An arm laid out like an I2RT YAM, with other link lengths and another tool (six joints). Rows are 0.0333 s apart.
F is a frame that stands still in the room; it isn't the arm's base.
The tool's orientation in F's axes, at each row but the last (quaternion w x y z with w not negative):
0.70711, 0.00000, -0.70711, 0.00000
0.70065, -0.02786, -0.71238, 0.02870
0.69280, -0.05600, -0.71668, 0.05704
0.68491, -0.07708, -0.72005, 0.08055
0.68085, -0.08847, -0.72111, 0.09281
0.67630, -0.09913, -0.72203, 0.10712
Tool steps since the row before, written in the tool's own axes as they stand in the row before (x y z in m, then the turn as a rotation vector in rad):
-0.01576, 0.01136, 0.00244, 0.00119, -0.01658, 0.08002
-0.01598, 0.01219, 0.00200, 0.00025, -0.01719, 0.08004
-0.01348, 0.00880, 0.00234, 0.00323, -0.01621, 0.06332
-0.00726, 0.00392, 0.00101, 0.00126, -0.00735, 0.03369
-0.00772, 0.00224, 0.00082, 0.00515, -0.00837, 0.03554
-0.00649, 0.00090, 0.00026, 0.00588, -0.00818, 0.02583
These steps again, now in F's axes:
-0.00244, 0.01136, -0.01576, -0.08002, -0.01658, 0.00119
-0.00174, 0.01087, -0.01693, -0.08002, -0.01726, 0.00030
-0.00187, 0.00653, -0.01478, -0.06341, -0.01575, 0.00365
-0.00064, 0.00221, -0.00799, -0.03372, -0.00724, 0.00121
-0.00037, 0.00019, -0.00807, -0.03579, -0.00726, 0.00512
0.00016, -0.00101, -0.00648, -0.02615, -0.00667, 0.00637

